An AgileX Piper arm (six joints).
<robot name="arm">
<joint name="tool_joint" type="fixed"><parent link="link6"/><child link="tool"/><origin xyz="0 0 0" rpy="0 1.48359 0"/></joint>
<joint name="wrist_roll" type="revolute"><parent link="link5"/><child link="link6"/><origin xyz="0.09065 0 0.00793"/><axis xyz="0.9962 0 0.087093"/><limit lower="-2.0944" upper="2.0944"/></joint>
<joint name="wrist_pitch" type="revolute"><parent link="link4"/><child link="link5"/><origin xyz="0 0 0"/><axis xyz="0 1 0"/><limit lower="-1.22" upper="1.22"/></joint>
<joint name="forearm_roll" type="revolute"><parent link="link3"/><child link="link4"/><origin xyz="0.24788 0 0.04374"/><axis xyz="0.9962 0 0.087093"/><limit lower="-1.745" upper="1.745"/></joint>
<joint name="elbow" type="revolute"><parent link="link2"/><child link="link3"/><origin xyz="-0.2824 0 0.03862"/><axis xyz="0 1 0"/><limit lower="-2.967" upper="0"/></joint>
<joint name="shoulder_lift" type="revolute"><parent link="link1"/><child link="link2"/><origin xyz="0 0 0"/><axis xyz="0 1 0"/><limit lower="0" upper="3.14"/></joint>
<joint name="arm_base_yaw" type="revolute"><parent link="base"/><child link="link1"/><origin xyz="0 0 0.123"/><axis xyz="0 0 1"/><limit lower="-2.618" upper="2.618"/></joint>
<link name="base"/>
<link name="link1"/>
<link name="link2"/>
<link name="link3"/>
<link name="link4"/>
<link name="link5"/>
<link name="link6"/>
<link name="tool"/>
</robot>
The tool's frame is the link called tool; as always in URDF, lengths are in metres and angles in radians.
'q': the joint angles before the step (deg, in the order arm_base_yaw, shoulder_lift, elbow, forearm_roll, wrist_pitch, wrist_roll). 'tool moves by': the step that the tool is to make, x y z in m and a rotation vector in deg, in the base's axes. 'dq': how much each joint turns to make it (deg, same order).
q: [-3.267 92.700 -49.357 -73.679 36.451 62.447]
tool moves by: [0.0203 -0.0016 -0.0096 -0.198 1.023 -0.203]
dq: [-0.003 4.932 -3.973 -0.127 0.318 0.066]
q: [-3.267 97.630 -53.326 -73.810 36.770 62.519]
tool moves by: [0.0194 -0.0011 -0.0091 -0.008 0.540 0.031]
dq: [0.004 4.489 -3.958 -0.040 0.006 -0.009]
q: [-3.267 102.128 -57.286 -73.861 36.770 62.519]
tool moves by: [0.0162 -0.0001 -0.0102 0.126 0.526 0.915]
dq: [-0.003 3.837 -3.118 -0.480 -0.785 -0.049]
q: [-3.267 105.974 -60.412 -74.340 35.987 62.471]
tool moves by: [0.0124 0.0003 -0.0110 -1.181 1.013 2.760]
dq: [-0.001 3.165 -1.872 -2.787 -1.309 0.046]
